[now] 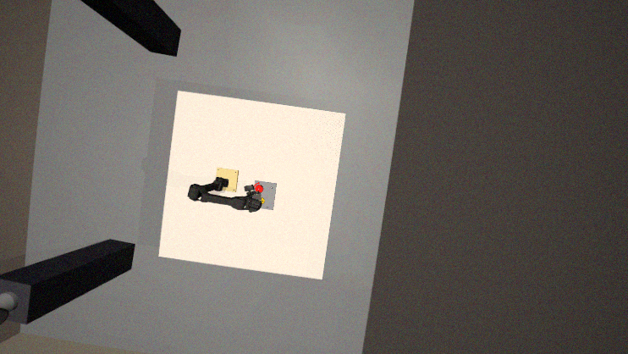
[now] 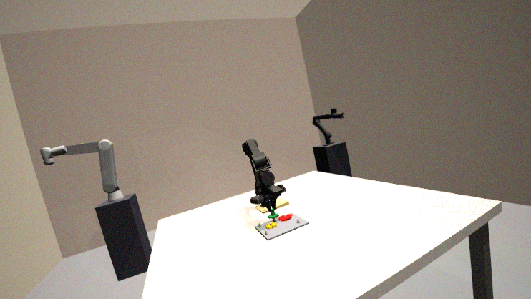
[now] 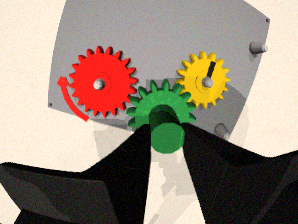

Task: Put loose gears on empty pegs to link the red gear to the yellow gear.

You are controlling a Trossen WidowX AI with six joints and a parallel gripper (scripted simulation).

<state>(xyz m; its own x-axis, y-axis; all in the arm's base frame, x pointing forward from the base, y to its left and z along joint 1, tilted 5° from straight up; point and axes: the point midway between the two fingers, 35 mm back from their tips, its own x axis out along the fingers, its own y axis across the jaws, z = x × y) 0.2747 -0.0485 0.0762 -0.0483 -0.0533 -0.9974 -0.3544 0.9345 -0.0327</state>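
My gripper tip is 4 cm short of the yellow gear, 3 cm to the left of it and 5 cm above it. From my gripper tip the other things lie so: red gear: 6 cm to the left, 5 cm below; then grey board: 5 cm ahead, 1 cm to the left, 6 cm below; then green gear: 1 cm below.
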